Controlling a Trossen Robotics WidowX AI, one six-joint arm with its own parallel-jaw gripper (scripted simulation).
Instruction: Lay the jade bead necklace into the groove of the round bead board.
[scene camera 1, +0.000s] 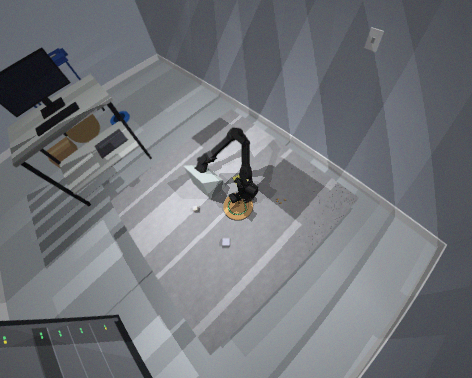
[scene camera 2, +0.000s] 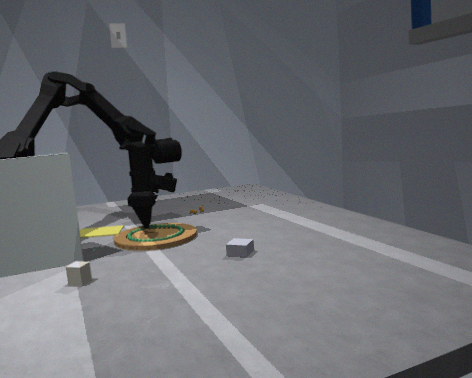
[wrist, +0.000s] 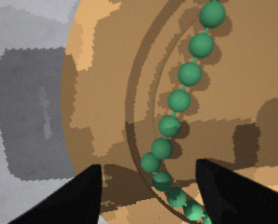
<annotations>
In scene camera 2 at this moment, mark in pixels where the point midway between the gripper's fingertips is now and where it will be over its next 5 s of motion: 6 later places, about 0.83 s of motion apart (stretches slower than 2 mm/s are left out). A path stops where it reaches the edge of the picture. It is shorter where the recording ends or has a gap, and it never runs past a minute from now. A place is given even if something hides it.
My gripper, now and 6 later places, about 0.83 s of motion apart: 147, 226; 146, 222; 151, 215; 152, 226; 151, 224; 152, 224; 170, 214
</annotations>
